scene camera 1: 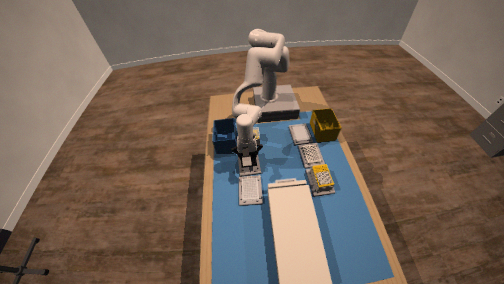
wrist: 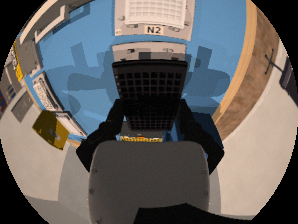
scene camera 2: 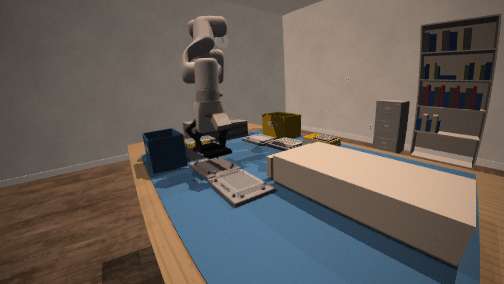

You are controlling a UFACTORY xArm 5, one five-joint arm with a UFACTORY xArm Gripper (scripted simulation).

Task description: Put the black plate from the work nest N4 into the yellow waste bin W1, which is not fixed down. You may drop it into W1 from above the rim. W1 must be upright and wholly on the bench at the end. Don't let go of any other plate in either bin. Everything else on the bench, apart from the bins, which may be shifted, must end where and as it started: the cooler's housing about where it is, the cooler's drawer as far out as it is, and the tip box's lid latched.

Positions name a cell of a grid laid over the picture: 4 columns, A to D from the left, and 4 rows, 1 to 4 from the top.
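Yellow waste bin W1: visible in scene camera 1 (C2), in scene camera 2 (C2) and in the wrist view (A3).
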